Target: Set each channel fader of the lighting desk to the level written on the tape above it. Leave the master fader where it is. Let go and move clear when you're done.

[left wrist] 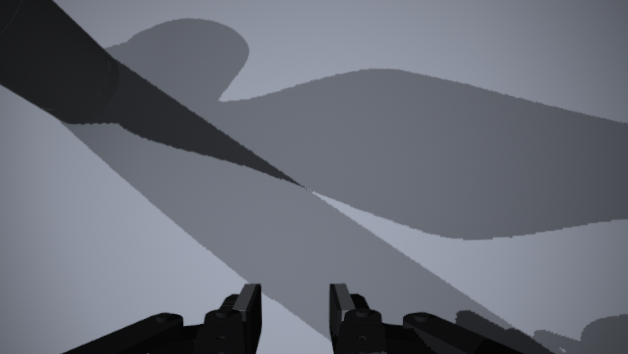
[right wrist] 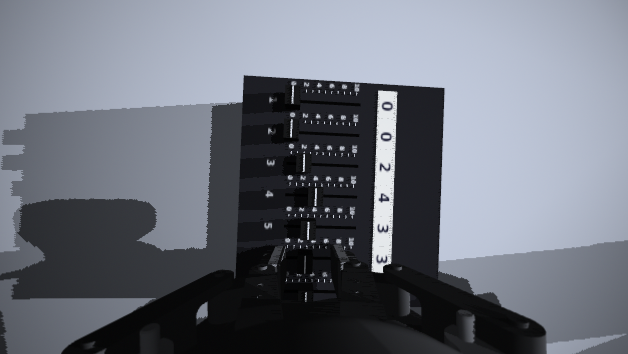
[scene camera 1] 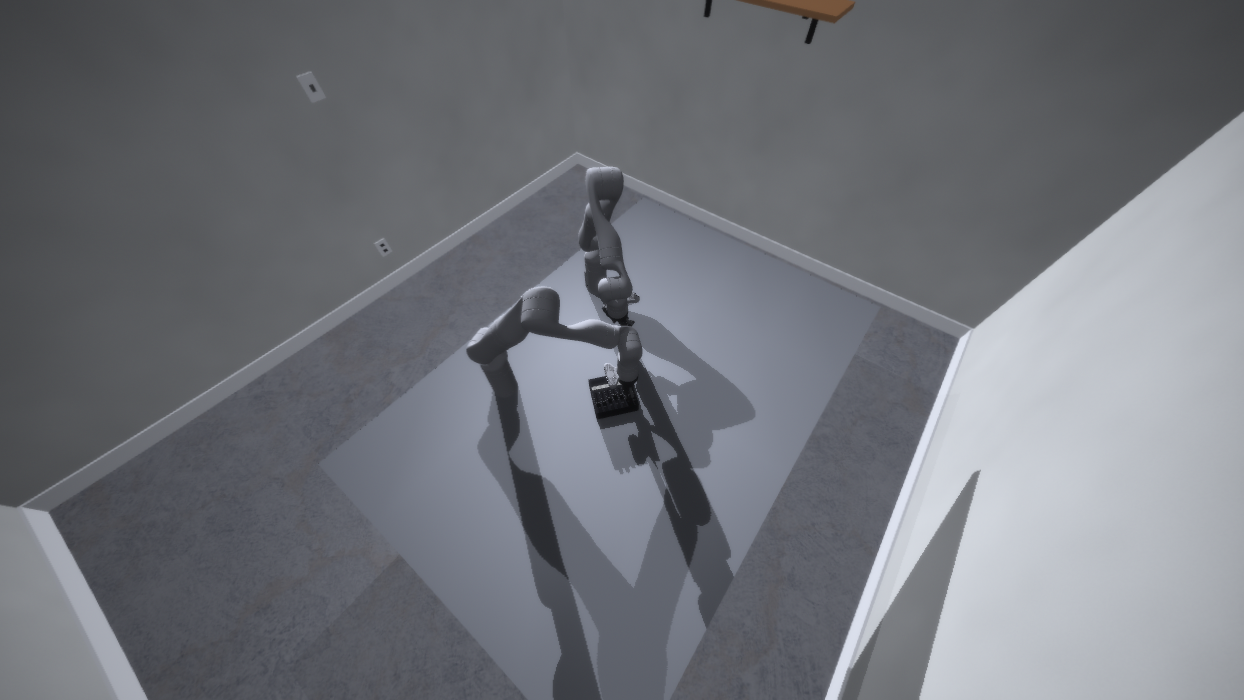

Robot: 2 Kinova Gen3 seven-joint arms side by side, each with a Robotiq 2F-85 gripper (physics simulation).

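Frame: origin at the left arm's base, x ahead, y left, z up, level; centimetres.
Where they show: left gripper, fingertip midpoint: (left wrist: 295,305) (scene camera 1: 619,323); right gripper, fingertip midpoint: (right wrist: 308,259) (scene camera 1: 626,393); left arm's base, origin of the base link: (left wrist: 84,86) (scene camera 1: 597,287); right arm's base, origin of the base link: (scene camera 1: 505,387).
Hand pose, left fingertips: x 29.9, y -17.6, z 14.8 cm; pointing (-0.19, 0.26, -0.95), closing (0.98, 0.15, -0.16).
Note:
Things, the pixels of their top centre, and the offset from my left fingertips. "spot": a spot on its surface instead. Level surfaces: height alone.
- black lighting desk, middle of its top: (right wrist: 347,195) (scene camera 1: 613,389) dy -19.6, dx +15.0, dz -8.0 cm
- white tape strip, surface spot: (right wrist: 385,151) spot: dy -20.6, dx +10.8, dz -9.3 cm
- fader 2, middle of its top: (right wrist: 291,128) dy -25.2, dx +15.8, dz -8.0 cm
- fader 3, middle of its top: (right wrist: 303,162) dy -22.9, dx +16.3, dz -8.0 cm
- fader 4, middle of its top: (right wrist: 315,197) dy -20.6, dx +16.8, dz -8.0 cm
- fader 5, middle of its top: (right wrist: 308,230) dy -19.0, dx +18.4, dz -8.0 cm
- Fader 6, middle of its top: (right wrist: 304,264) dy -17.3, dx +19.7, dz -8.0 cm
- master fader, middle of its top: (right wrist: 305,301) dy -15.2, dx +20.9, dz -8.0 cm
- large pale grey surface, its level: dz -14.8 cm
The black lighting desk (scene camera 1: 599,411) (right wrist: 419,175) has a white tape strip (right wrist: 385,151) reading 0, 0, 2, 4, 3, 3. In the right wrist view, fader 1 (right wrist: 292,95) and fader 2 (right wrist: 291,129) stand at 0, fader 3 (right wrist: 303,162) near 2, fader 4 (right wrist: 315,196) near 4, and fader 5 (right wrist: 308,230) near 3. Fader 6 (right wrist: 305,261) looks near 3, between my right gripper's open fingers (right wrist: 308,256). The master fader (right wrist: 305,296) shows partly beyond them, near 3. My left gripper (left wrist: 295,305) (scene camera 1: 619,322) is open and empty, away from the desk.
The desk lies on a large pale grey surface (scene camera 1: 782,348). The right arm (scene camera 1: 541,311) reaches over from the left in scene camera 1, with its wrist close to the left arm's gripper. Part of a dark arm link (left wrist: 50,60) shows in the left wrist view. Shadows cross the surface.

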